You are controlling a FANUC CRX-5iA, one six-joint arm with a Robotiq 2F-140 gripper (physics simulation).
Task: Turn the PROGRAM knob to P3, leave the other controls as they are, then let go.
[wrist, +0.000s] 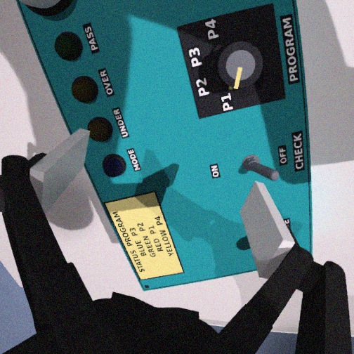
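Observation:
The PROGRAM knob (240, 64) is a round grey knob on a black square plate (272, 25) at the upper right of a teal panel. Its yellow pointer line (238, 78) points toward the P1 label (227, 101). The P3 label (195, 57) is to the left of the knob, with P2 (202, 87) below it and P4 (213, 29) above it. My gripper (169, 173) is open with nothing between its fingers. The fingers are spread wide over the lower part of the panel, below the knob in the view and apart from it.
The CHECK toggle switch (261, 167) is close to the right fingertip and leans toward OFF. The MODE control is mostly hidden behind that finger. Dark round lamps, such as PASS (68, 46) and OVER (85, 89), line the left edge. A yellow status card (145, 235) is at the lower left.

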